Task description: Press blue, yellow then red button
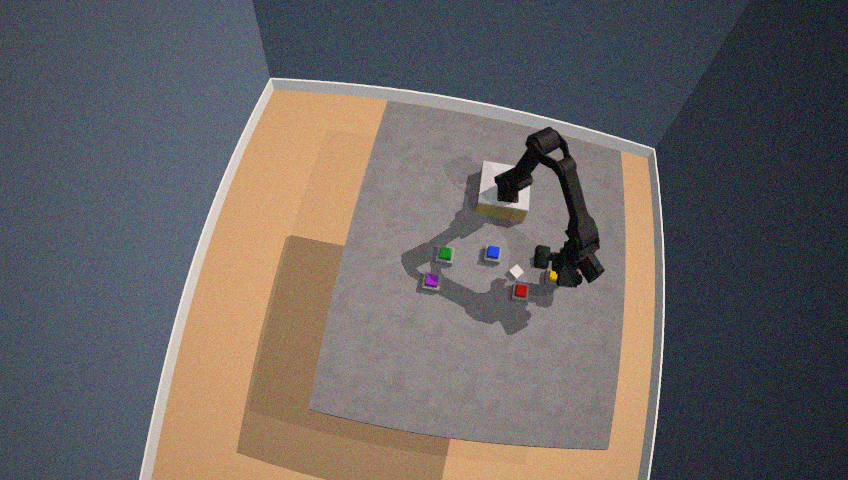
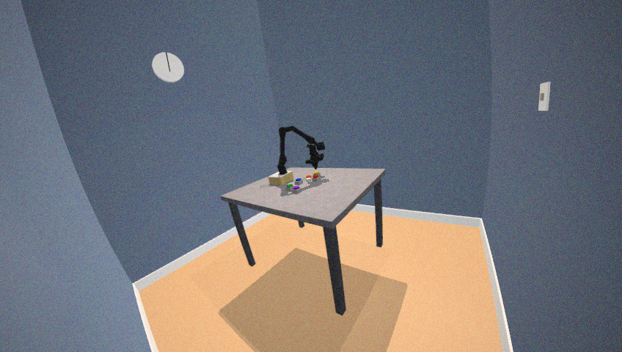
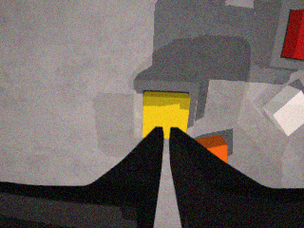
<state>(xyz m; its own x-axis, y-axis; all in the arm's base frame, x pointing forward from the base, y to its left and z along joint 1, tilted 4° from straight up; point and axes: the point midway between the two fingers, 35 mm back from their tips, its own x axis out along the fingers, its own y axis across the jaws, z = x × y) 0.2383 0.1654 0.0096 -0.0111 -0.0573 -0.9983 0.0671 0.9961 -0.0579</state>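
Now: gripper tip 3 cm above the yellow button. The rest, counted from my gripper tip: white block: 12 cm to the right, 6 cm below, 1 cm behind; red button: 10 cm to the right, 5 cm ahead, 3 cm below; orange block: 6 cm below, 6 cm behind, 5 cm to the right.
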